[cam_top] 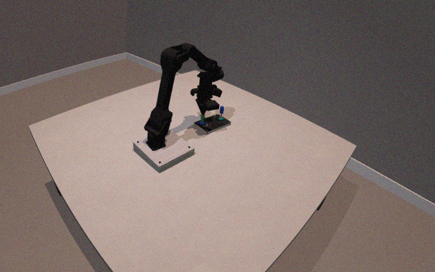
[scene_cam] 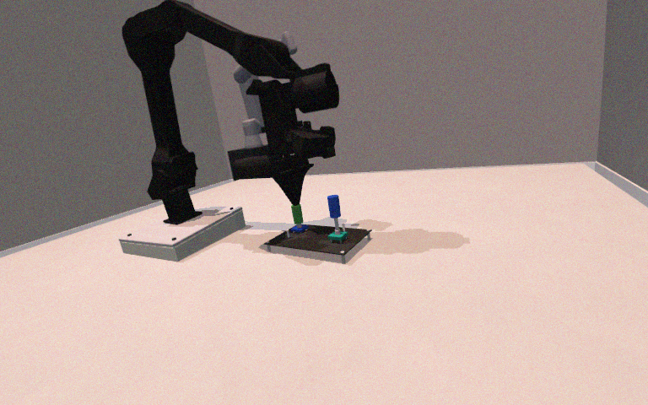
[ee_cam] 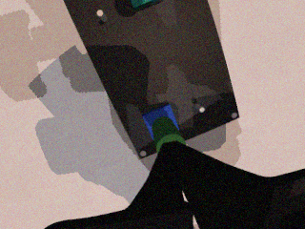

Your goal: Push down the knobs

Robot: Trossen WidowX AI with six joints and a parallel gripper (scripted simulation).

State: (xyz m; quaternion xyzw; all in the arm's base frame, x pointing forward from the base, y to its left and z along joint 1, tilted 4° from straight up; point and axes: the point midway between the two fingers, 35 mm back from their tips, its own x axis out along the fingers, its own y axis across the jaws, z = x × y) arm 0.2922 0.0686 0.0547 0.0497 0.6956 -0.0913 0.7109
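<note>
Now: gripper tip 2 cm above the green knob. Also, from my gripper tip: blue knob (10 cm ahead, 2 cm to the right, 1 cm above).
</note>
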